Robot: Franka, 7 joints.
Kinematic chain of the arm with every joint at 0, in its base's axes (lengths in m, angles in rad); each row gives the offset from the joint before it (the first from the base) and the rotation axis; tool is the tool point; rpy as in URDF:
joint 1: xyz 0 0 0.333 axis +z
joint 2: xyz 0 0 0 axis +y
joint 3: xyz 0 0 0.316 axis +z
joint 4: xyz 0.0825 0 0 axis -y
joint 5: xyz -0.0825 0 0.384 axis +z
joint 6: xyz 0 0 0 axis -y
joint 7: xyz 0.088 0 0 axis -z
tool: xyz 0 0 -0.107 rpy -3.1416 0 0
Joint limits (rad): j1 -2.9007..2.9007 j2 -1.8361..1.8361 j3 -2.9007..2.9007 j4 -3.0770..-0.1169 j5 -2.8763..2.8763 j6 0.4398..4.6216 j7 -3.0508..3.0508
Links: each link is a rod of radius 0.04 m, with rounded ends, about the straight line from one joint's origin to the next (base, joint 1, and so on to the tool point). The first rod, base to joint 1, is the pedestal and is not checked.
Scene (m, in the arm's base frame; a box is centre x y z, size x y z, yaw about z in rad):
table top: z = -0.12
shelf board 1: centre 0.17 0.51 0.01 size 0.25 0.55 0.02 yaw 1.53
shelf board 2: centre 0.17 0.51 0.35 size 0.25 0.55 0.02 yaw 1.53
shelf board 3: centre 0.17 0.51 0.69 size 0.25 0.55 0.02 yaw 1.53
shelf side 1: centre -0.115 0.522 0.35 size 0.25 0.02 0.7 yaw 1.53
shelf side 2: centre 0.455 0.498 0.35 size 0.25 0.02 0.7 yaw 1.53
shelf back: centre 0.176 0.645 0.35 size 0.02 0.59 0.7 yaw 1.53
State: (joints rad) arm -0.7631 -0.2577 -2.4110 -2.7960 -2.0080 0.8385 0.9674
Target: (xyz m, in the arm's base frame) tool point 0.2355 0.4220 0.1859
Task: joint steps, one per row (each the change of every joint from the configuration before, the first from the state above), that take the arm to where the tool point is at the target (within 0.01 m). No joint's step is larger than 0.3 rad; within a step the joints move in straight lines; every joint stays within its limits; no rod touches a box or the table.
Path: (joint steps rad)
1: 0.2632 0.0935 0.2842 0.0360 -0.0752 0.0438 0.0000
2: 0.2632 0.0936 0.2842 0.0359 -0.0752 0.0438 0.0000
3: 0.2633 0.0935 0.2841 0.0360 -0.0752 0.0437 0.0000
4: 0.2632 0.0935 0.2842 0.0359 -0.0752 0.0438 0.0000
5: 0.2632 0.0935 0.2842 0.0360 -0.0752 0.0438 0.0000
6: 0.2632 0.0936 0.2842 0.0360 -0.0752 0.0438 0.0000
7: 0.2632 0.0935 0.2841 0.0359 -0.0752 0.0437 0.0000
8: 0.2633 0.0935 0.2842 0.0360 -0.0752 0.0438 0.0000

